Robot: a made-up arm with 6 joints. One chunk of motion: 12 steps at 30 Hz.
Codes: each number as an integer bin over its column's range. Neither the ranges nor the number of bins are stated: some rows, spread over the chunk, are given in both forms.
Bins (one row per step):
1: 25 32 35 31 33 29
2: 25 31 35 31 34 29
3: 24 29 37 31 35 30
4: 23 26 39 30 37 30
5: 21 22 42 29 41 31
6: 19 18 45 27 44 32
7: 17 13 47 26 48 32
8: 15 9 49 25 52 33
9: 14 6 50 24 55 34
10: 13 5 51 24 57 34
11: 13 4 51 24 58 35
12: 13 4 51 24 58 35
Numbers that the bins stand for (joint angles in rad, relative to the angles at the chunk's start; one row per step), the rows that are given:
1: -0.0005 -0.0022 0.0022 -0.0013 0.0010 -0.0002
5: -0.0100 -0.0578 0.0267 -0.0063 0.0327 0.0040
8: -0.0243 -0.1300 0.0511 -0.0165 0.0763 0.0081
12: -0.0290 -0.1578 0.0581 -0.0190 0.1002 0.0122
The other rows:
2: -0.0005 -0.0078 0.0022 -0.0013 0.0049 -0.0002
3: -0.0029 -0.0189 0.0092 -0.0013 0.0089 0.0019
4: -0.0052 -0.0356 0.0162 -0.0038 0.0168 0.0019
6: -0.0148 -0.0800 0.0371 -0.0114 0.0446 0.0060
7: -0.0195 -0.1078 0.0441 -0.0140 0.0605 0.0060
9: -0.0267 -0.1467 0.0546 -0.0190 0.0883 0.0102
10: -0.0290 -0.1522 0.0581 -0.0190 0.0962 0.0102
11: -0.0290 -0.1578 0.0581 -0.0190 0.1002 0.0122

